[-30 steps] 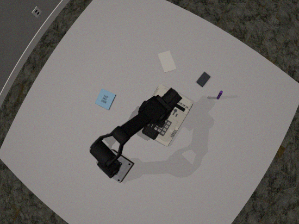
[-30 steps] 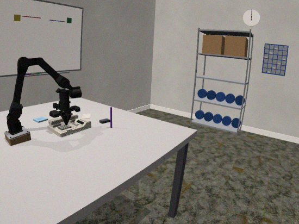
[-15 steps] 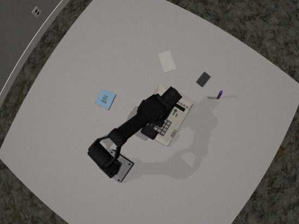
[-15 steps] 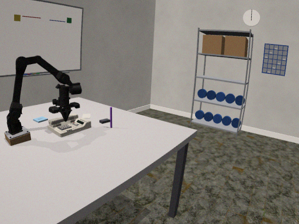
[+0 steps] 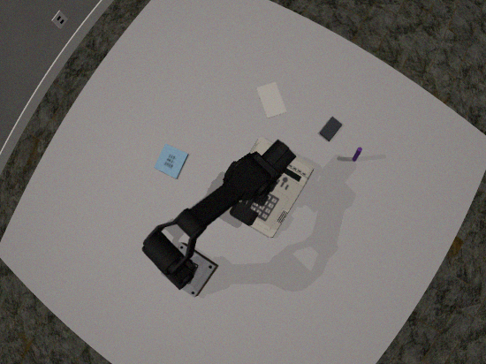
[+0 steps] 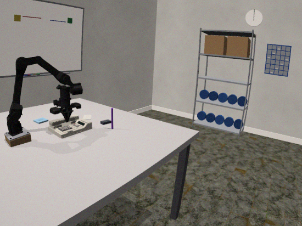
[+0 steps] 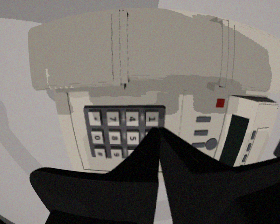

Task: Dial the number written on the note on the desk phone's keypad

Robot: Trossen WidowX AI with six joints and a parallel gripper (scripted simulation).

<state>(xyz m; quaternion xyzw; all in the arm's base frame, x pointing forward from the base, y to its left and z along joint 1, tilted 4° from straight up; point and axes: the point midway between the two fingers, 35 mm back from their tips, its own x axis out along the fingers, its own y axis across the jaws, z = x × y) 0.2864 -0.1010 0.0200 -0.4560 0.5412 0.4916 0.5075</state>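
Now: hand 20 mm short of the beige desk phone and 60 mm above it. From my hand the other things lie so: purple stick 190 mm ahead, 190 mm to the right, 20 mm below; handset 20 mm ahead, 50 mm to the left, 40 mm below; white card 250 mm ahead, 90 mm to the left, 90 mm below.
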